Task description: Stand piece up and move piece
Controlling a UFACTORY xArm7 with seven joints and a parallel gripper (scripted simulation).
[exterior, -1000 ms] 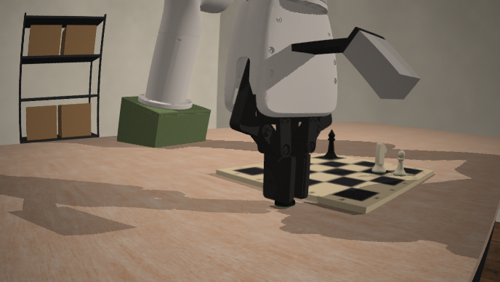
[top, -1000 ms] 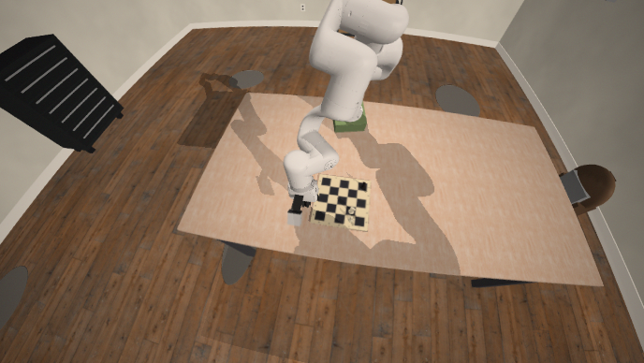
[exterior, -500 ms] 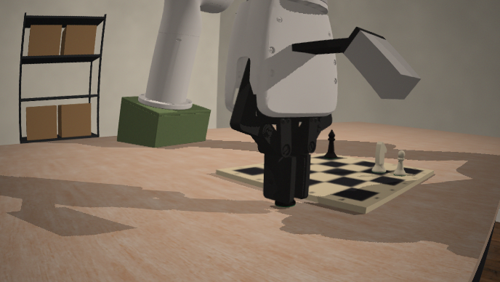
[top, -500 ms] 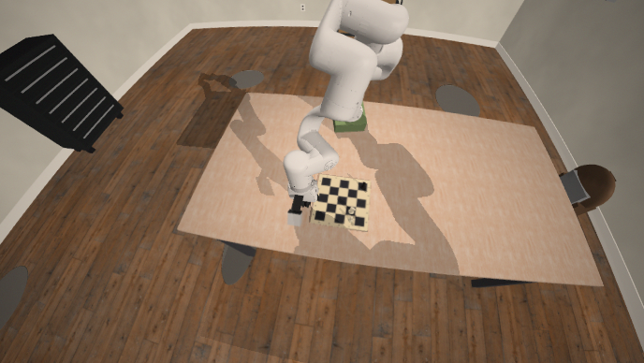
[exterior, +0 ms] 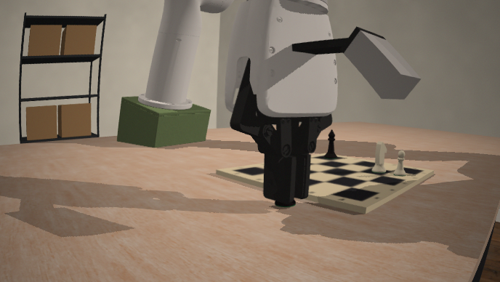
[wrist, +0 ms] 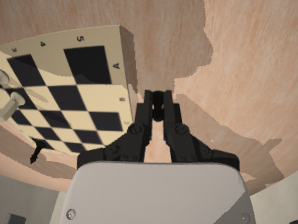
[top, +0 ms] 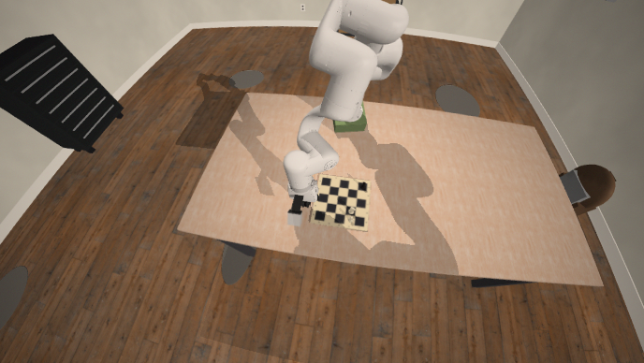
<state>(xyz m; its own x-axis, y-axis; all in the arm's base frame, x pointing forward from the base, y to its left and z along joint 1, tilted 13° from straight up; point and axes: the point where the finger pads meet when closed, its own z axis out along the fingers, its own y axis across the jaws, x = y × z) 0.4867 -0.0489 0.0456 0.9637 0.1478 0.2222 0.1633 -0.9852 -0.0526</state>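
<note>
My hand is 10 mm above the black pawn. From my hand the other things lie so: chessboard (130 mm to the left, 60 mm behind, 30 mm below); then white pawn (180 mm to the left, 10 mm below, 10 mm ahead); then white knight (180 mm to the left, 20 mm behind, 10 mm below).
</note>
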